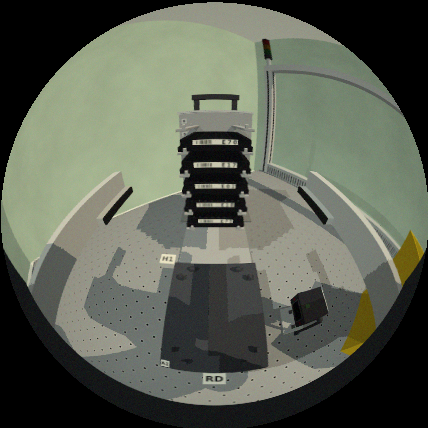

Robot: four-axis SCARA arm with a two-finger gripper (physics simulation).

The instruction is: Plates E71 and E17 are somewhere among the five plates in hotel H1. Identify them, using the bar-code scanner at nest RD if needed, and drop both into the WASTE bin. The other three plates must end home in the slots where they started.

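Places are measured from the arm's base along level axes (x ahead, y left, z up), in metres.
Pixels of known places: gripper, fingertip midpoint: (214, 174).
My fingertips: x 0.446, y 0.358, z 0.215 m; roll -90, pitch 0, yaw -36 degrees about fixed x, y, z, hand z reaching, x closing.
Observation:
Ahead of a thing's pixels: the offset from my fingertips to its middle. "*": to the spot under its first point.
Hotel H1 {* dx +0.114, dy +0.155, dz +0.044 m} (215, 119) stands straight ahead, a light grey tower with a dark handle on top. Five black plates are stacked in it. The top plate {dx +0.076, dy +0.103, dz +0.013 m} (215, 142) reads E70 and the second plate {dx +0.076, dy +0.103, dz -0.015 m} (215, 165) reads E17. The third plate {dx +0.076, dy +0.103, dz -0.043 m} (215, 186) seems to start with E0. The labels of the fourth plate {dx +0.076, dy +0.103, dz -0.071 m} (215, 205) and the bottom plate {dx +0.076, dy +0.103, dz -0.099 m} (215, 221) are too small to read surely. My gripper (214, 174) is open, its fingers wide apart, with no plate between them. Nest RD {dx -0.034, dy -0.046, dz -0.167 m} (215, 315) is a dark bed in front, with no plate on it.
The black bar-code scanner {dx +0.058, dy -0.129, dz -0.161 m} (311, 306) stands right of the nest on a small bracket. Parts of a yellow bin {* dx +0.118, dy -0.287, dz -0.163 m} (361, 325) show at the lower right, partly behind my right finger. A signal light {* dx +0.563, dy +0.332, dz +0.531 m} (267, 49) and a framed panel stand at the back right.

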